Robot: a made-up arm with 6 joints.
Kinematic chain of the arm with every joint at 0, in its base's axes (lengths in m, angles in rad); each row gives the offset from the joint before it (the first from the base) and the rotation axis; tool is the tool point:
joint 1: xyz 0 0 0.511 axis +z
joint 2: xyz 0 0 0 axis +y
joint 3: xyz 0 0 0.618 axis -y
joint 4: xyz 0 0 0 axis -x
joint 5: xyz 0.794 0 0 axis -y
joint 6: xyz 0 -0.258 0 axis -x
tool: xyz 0 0 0
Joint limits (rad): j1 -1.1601..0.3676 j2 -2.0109..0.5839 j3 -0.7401..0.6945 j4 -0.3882..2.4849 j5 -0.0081..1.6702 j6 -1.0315..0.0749
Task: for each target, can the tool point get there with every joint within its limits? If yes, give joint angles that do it. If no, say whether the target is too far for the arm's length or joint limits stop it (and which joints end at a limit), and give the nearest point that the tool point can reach.
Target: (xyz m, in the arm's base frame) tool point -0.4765 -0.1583 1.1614
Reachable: yes | joints -0.2189 -1.7731 -0.4195 -0.0139 1.3955 -0.8472
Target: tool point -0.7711 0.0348 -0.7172
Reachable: no: joint limits stop it (at a limit: joint 2, joint 3) | nearest point -1.3864 0.0626 0.3493 | short by 1.232 m
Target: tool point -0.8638 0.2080 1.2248
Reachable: yes | joints -0.0509 -1.6729 -0.0268 2.2587 0.6621 -0.1378
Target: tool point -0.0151 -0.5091 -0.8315
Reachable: no: joint limits stop it (at a limit: joint 2, joint 3, joint 4) | nearest point -0.0148 -0.5004 0.2328 | short by 1.064 m
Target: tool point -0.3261 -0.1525 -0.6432
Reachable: no: joint limits stop it (at a limit: joint 1, joint 2, joint 3, joint 4) | nearest point -0.0433 -0.4987 0.2328 | short by 0.983 m
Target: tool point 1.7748 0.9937 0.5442
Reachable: no: too far | nearest point 1.0072 0.5346 0.7984 | short by 0.930 m
